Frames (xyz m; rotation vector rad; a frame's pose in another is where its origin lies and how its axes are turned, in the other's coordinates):
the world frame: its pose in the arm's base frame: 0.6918 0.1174 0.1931 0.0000 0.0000 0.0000
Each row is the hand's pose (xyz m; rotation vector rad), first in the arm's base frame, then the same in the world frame.
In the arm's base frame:
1: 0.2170 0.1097 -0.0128 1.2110 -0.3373 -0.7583
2: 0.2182 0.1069 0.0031 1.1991 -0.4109 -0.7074
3: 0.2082 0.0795 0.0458 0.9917 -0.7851 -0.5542
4: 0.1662 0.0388 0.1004 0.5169 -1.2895 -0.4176
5: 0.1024 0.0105 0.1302 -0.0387 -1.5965 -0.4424
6: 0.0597 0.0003 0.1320 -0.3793 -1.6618 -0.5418
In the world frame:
1: -0.4748 -0.0077 -0.2059 1.2110 -0.3373 -0.7583
2: -0.4736 -0.0105 -0.1900 1.1991 -0.4109 -0.7074
3: -0.4836 -0.0379 -0.1473 0.9917 -0.7851 -0.5542
4: -0.5256 -0.0786 -0.0927 0.5169 -1.2895 -0.4176
5: -0.5894 -0.1069 -0.0629 -0.0387 -1.5965 -0.4424
6: -0.6321 -0.1171 -0.0611 -0.3793 -1.6618 -0.5418

